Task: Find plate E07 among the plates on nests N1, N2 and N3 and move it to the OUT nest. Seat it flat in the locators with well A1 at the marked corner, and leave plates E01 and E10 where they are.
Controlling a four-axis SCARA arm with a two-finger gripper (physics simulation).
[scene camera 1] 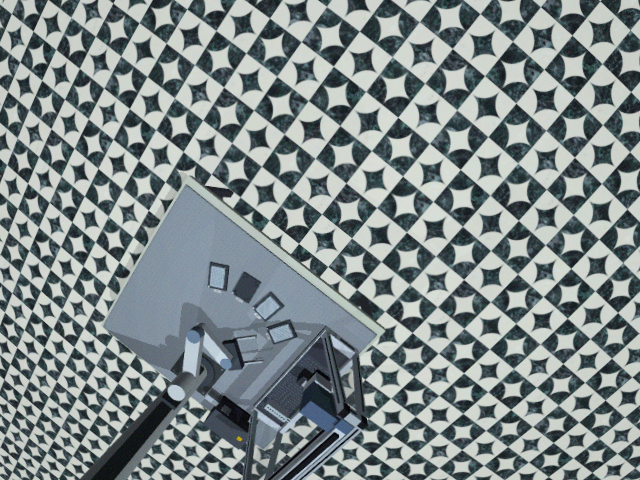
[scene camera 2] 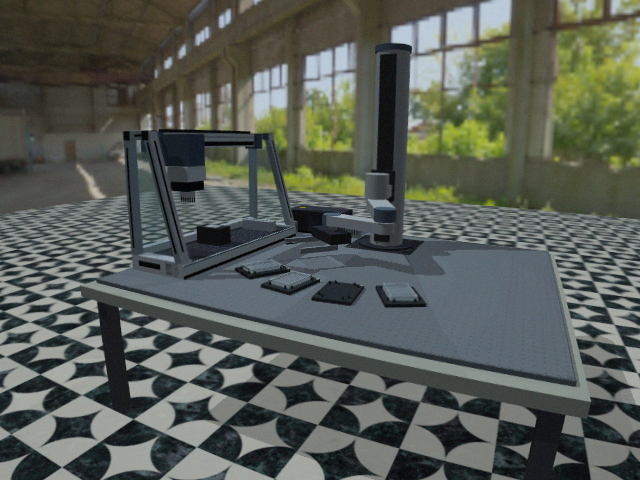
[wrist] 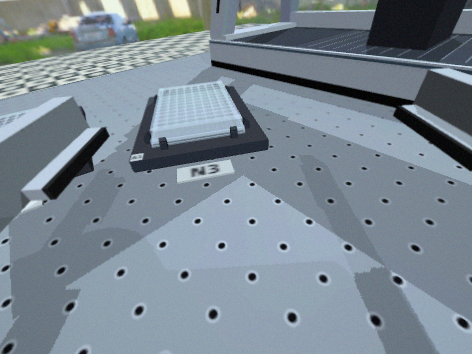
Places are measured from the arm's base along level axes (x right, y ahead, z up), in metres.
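Pixels of known places: gripper, fingertip midpoint: (scene camera 1: 259, 348) (scene camera 2: 292, 245) (wrist: 249, 104); arm's base, link origin: (scene camera 2: 385, 246).
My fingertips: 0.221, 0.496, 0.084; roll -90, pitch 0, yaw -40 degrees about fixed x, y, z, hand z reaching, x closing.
Observation:
Ahead of a thing's pixels: the offset from my fingertips to its middle, as dx, dy, dz. "pt": to the spot under its first point. Level surfaces: height alone.
My gripper (scene camera 1: 258, 348) (scene camera 2: 293, 245) (wrist: 249, 104) is open and empty, low over the table and short of nest N3. Nest N3 @[+0.049, +0.139, -0.060] (wrist: 200, 154) bears a clear plate @[+0.049, +0.139, -0.052] (scene camera 1: 280, 331) (scene camera 2: 262, 267) (wrist: 197, 107), flat between its locators. Its A1 mark is at the near left corner in the wrist view; no plate code is readable. A second plate @[-0.115, +0.219, -0.052] (scene camera 1: 268, 306) (scene camera 2: 291, 280) sits beside it, partly hidden by the left finger in the wrist view. A dark nest @[-0.291, +0.231, -0.060] (scene camera 1: 247, 287) (scene camera 2: 338, 292) holds no plate. A third plate @[-0.468, +0.173, -0.052] (scene camera 1: 218, 276) (scene camera 2: 400, 291) sits on the end nest.
A framed machine (scene camera 1: 336, 379) (scene camera 2: 165, 206) (wrist: 310, 75) stands beyond N3, with a black block @[pt +0.325, +0.069, +0.019] (scene camera 2: 213, 235) (wrist: 417, 22) on its deck. A dark box @[pt +0.149, -0.605, +0.044] (scene camera 1: 224, 426) (scene camera 2: 310, 218) is near the arm's column (scene camera 2: 400, 149). The table @[dz -0.071] (scene camera 1: 170, 248) (scene camera 2: 491, 310) (wrist: 255, 255) has a hole grid.

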